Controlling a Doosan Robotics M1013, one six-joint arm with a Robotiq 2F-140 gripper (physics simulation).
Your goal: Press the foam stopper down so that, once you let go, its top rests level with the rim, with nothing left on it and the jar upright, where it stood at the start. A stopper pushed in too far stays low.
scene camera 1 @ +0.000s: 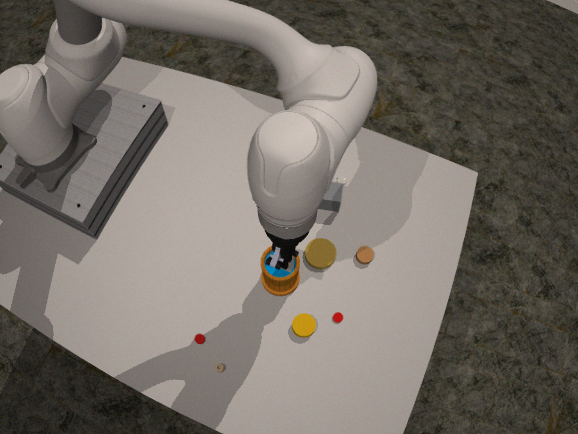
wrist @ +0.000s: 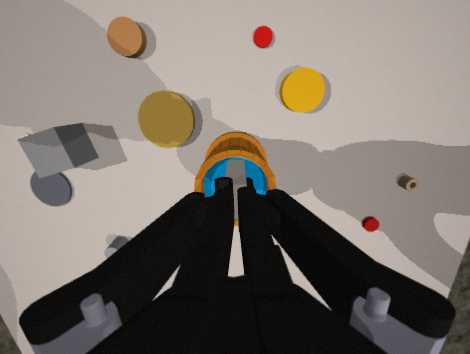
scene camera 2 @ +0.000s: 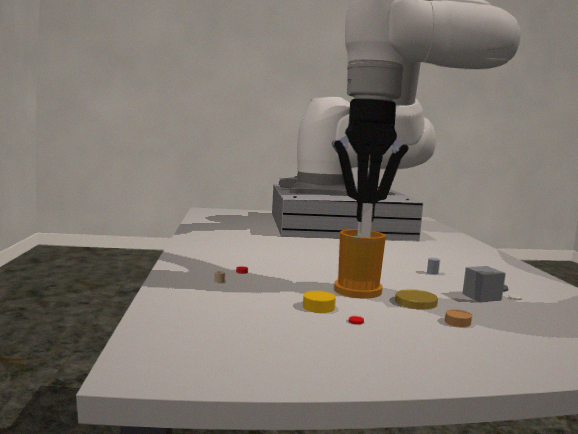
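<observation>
The orange jar (scene camera 1: 281, 285) (scene camera 2: 361, 262) (wrist: 236, 142) stands upright on the table. The foam stopper's blue top (scene camera 1: 279, 273) (wrist: 257, 176) is inside the jar's mouth and looks lower than the rim, with a ring of inner wall showing above it. In scene camera 2 no blue shows above the rim. My gripper (scene camera 1: 282, 265) (scene camera 2: 364, 233) (wrist: 236, 173) is shut and empty, pointing down. Its pale fingertips reach just inside the rim and appear to be on the stopper's top; the exact contact is hidden, as is part of the top.
An olive disc (scene camera 1: 320, 253) (scene camera 2: 416, 299) (wrist: 166, 119), an orange disc (scene camera 1: 365, 255) (scene camera 2: 458, 318), a yellow disc (scene camera 1: 304, 325) (scene camera 2: 319, 301) and a red disc (scene camera 1: 338, 317) (scene camera 2: 356, 320) lie near the jar. A grey block (scene camera 2: 483, 283) (wrist: 57, 150) and a small tan cylinder (scene camera 2: 219, 277) stand farther off.
</observation>
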